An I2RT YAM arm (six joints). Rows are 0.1 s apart.
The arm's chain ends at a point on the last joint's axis. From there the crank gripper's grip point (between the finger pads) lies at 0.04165 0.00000 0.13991 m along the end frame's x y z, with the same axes.
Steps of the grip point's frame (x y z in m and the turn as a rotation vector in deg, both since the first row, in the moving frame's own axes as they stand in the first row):
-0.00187, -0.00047, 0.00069, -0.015, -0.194, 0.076
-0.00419, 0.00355, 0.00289, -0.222, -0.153, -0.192
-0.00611, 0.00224, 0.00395, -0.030, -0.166, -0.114
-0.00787, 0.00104, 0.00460, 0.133, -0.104, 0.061
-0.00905, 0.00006, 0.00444, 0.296, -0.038, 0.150
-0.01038, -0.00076, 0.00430, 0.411, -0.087, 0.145
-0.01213, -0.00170, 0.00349, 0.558, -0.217, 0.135
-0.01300, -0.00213, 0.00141, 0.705, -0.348, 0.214
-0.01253, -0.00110, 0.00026, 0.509, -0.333, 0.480
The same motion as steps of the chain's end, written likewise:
-0.00140, -0.00056, 0.00055, -0.015, -0.194, 0.076
-0.00382, 0.00315, 0.00278, -0.222, -0.153, -0.192
-0.00570, 0.00225, 0.00383, -0.030, -0.166, -0.114
-0.00762, 0.00132, 0.00452, 0.133, -0.104, 0.061
-0.00896, 0.00067, 0.00441, 0.296, -0.038, 0.150
-0.01017, 0.00014, 0.00424, 0.411, -0.087, 0.145
-0.01160, -0.00043, 0.00334, 0.558, -0.217, 0.135
-0.01215, -0.00056, 0.00117, 0.705, -0.348, 0.214
-0.01172, -0.00020, 0.00002, 0.509, -0.333, 0.480

